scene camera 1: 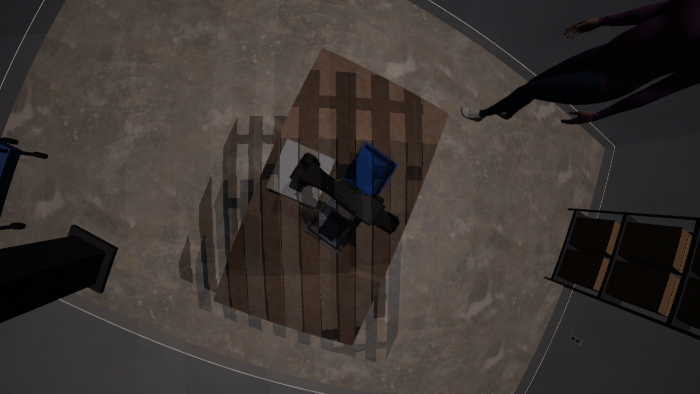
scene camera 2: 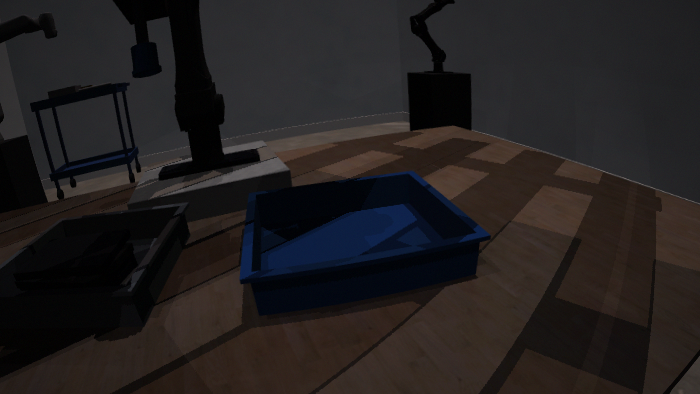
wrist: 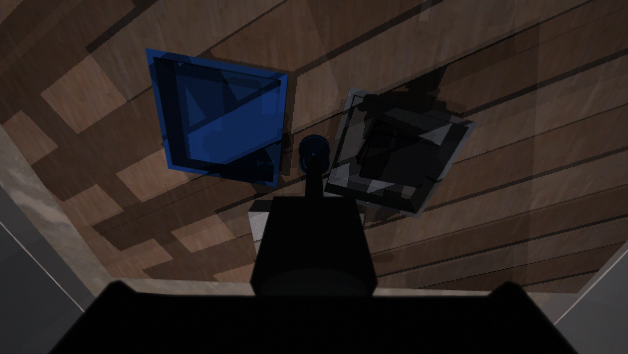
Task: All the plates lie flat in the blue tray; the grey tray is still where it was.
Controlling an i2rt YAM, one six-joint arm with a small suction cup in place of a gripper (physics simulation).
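Where they show: hand, its tool point: [scene camera 2: 147, 73] [wrist: 314, 149]; arm's base, origin of its link: [scene camera 2: 209, 166].
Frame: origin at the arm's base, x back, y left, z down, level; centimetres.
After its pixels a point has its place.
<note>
The blue tray [scene camera 1: 367, 170] @(y 17.7, x -31.2, z 5.0 cm) [scene camera 2: 365, 280] @(y 14.9, x -42.5, z 2.9 cm) [wrist: 225, 132] @(y 18.8, x -30.3, z 4.9 cm) sits on the table; I make out no plate on its blue floor, though parts are in shadow. The grey tray [scene camera 1: 322, 242] @(y -29.4, x -25.4, z 0.2 cm) [scene camera 2: 165, 257] @(y -5.9, x -29.2, z 2.9 cm) [wrist: 443, 167] @(y -28.5, x -26.1, z 0.5 cm) stands beside it. Black plates [scene camera 2: 100, 265] @(y -13.4, x -32.3, z 0.9 cm) [wrist: 395, 155] @(y -18.2, x -28.1, z 0.7 cm) lie in the grey tray, overlapping, some seemingly tilted; they are too dark to count. My suction cup [scene camera 2: 145, 60] [wrist: 314, 154] is blue, hangs high above the table and carries nothing. In the wrist view it shows between the two trays. The arm hides the cup in scene camera 1.
The arm's base stands on a pale block [scene camera 1: 287, 155] @(y 4.5, x 11.4, z 0.0 cm) [scene camera 2: 225, 189] @(y 2.9, x -13.0, z 1.1 cm) next to both trays. A person [scene camera 1: 575, 80] is off the table's far right corner. A shelf rack with boxes, a blue cart [scene camera 2: 82, 102] and a dark pedestal [scene camera 2: 440, 100] with another arm stand away from the table.
</note>
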